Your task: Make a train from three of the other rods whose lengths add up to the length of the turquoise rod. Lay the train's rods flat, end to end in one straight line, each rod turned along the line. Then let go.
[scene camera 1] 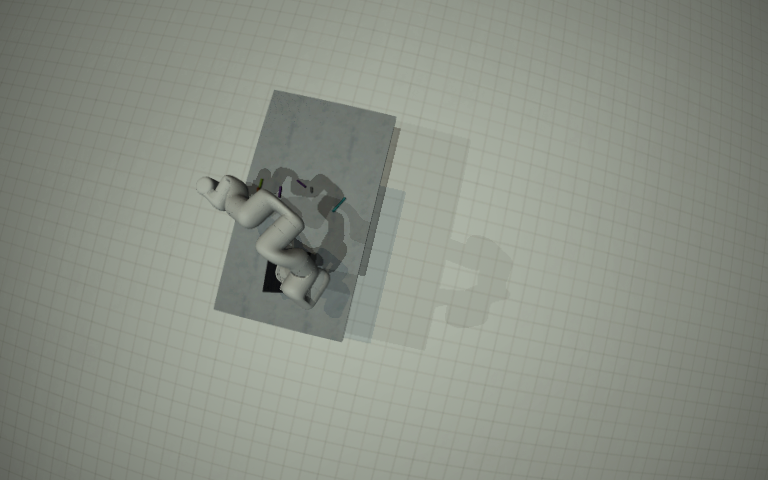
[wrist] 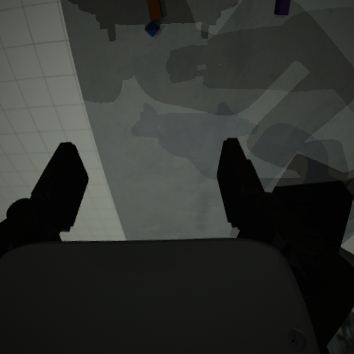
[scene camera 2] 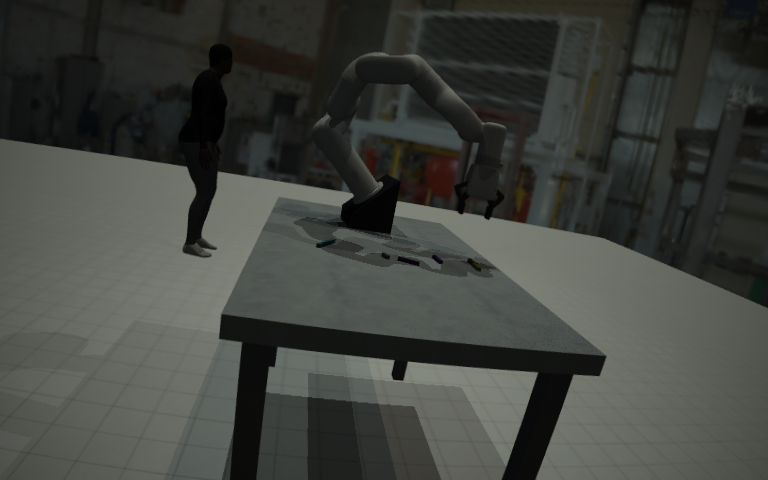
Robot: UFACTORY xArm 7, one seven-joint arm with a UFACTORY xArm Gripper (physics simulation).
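Where they show: gripper, between the fingertips: (wrist: pixel 150 157) (scene camera 2: pixel 473 216); arm's base, origin of its link: (scene camera 1: pixel 287 271) (scene camera 2: pixel 368 193).
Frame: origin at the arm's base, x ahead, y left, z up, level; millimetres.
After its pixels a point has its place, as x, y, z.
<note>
The turquoise rod (scene camera 1: pixel 339 204) {403, -122, -104} (scene camera 2: pixel 325 243) {416, -121, -106} lies flat, apart from the others. A lime rod (scene camera 1: pixel 260 183) {385, 326, -103} (scene camera 2: pixel 476 266) {393, 324, -106} lies near the table's long edge, with an orange rod (scene camera 2: pixel 471 261) {338, 323, -106} (wrist: pixel 154 10) {329, 323, -103} at its end. A small blue rod (wrist: pixel 152 29) {313, 324, -103} sits at the orange rod's other end, turned askew like a diamond; whether they touch is unclear. One purple rod (scene camera 1: pixel 279 191) {374, 210, -102} (scene camera 2: pixel 437 259) {385, 206, -106} (wrist: pixel 282 7) {349, 206, -103} lies beside this row. My gripper (scene camera 2: pixel 474 215) {261, 321, 21} (wrist: pixel 150 157) {261, 321, 21} is open and empty, high above the table's edge region, away from the rods; the arm hides it in scene camera 1.
Another dark purple rod (scene camera 1: pixel 301 183) {450, 110, -103} (scene camera 2: pixel 408 260) {455, 110, -105} and a short dark grey rod (scene camera 1: pixel 310 190) {428, 50, -102} (scene camera 2: pixel 385 255) {440, 47, -106} lie between the row and the turquoise rod. The grey table (scene camera 1: pixel 322 124) {806, 114, -113} (scene camera 2: pixel 396 316) {865, 36, -113} carries the black arm base (scene camera 2: pixel 370 212) {104, 11, -49}. A person (scene camera 2: pixel 206 113) stands behind the table at left.
</note>
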